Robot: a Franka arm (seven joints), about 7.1 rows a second.
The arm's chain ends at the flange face. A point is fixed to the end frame.
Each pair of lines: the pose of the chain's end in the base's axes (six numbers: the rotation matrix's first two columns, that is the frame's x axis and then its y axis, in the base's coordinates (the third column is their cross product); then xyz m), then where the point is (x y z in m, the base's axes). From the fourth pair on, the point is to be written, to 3 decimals.
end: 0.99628 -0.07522 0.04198 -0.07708 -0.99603 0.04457 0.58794 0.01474 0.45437
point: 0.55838 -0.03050 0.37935
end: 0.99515 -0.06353 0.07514 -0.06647 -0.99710 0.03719 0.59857 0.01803 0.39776
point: 0.57209 -0.02718 0.32157
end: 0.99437 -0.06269 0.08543 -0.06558 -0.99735 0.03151 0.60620 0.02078 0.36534
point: 0.58060 -0.02408 0.28865
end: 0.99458 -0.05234 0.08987 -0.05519 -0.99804 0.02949 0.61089 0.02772 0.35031
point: 0.586 -0.017 0.273
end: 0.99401 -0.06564 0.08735 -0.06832 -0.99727 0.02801 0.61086 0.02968 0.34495
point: 0.585 -0.015 0.268
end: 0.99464 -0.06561 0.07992 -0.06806 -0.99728 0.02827 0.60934 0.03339 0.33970
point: 0.583 -0.011 0.263
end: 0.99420 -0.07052 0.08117 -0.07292 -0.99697 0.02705 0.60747 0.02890 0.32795
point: 0.581 -0.015 0.251
